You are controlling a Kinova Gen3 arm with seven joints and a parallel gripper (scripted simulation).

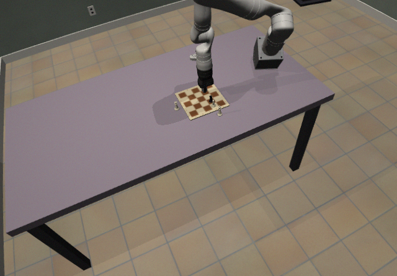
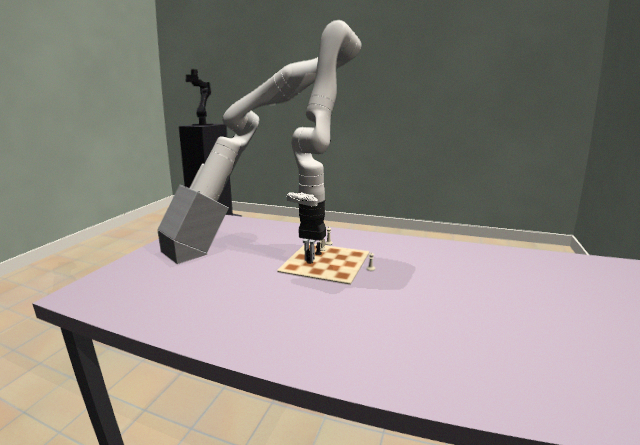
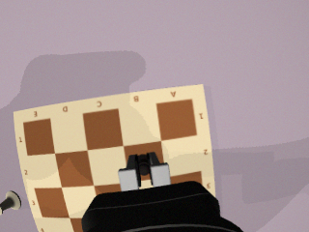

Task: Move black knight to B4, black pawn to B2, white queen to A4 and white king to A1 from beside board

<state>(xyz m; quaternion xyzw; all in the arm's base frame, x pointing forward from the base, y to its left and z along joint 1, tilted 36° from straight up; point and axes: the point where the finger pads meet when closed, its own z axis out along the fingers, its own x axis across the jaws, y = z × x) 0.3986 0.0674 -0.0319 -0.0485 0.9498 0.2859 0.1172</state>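
Right now my hand is 10 mm above the black pawn. From my hand the other things lie so: chessboard: 40 mm to the left, 30 mm below, 30 mm ahead; then black knight: 70 mm to the left, 10 mm below, 10 mm behind.
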